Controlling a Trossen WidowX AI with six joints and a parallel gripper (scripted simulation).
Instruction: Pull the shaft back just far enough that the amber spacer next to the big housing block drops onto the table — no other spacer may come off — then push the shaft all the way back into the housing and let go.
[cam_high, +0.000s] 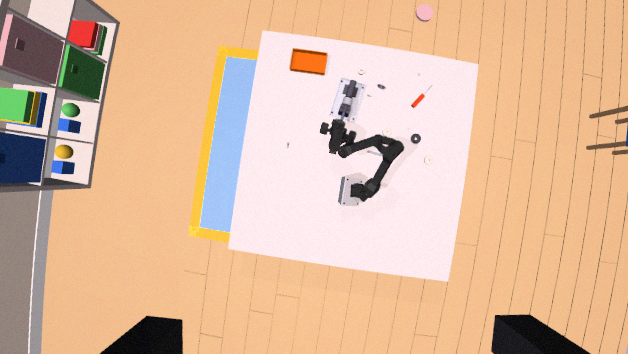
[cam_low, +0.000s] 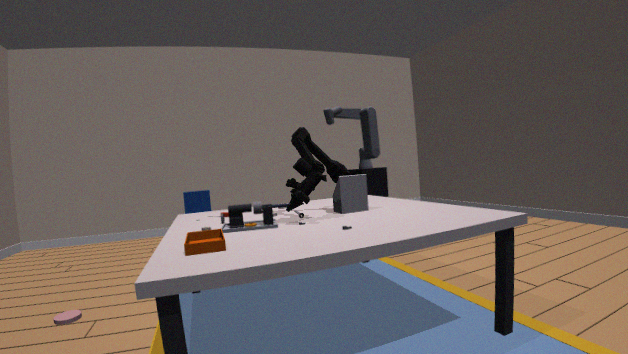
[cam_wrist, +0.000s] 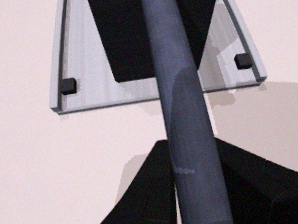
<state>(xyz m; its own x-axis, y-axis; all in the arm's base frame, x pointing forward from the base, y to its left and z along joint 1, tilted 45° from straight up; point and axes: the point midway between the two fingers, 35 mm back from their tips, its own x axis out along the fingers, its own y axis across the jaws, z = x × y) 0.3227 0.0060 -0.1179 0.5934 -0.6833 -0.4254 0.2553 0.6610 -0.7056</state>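
Right now the grey-blue shaft is 5 cm ahead of my gripper tip, 1 cm to the right of it and 3 cm above it. The rest, counted from my gripper tip: amber spacer: 15 cm ahead, 4 cm to the right, 4 cm below; then orange tray: 37 cm ahead, 19 cm to the left, 4 cm below.
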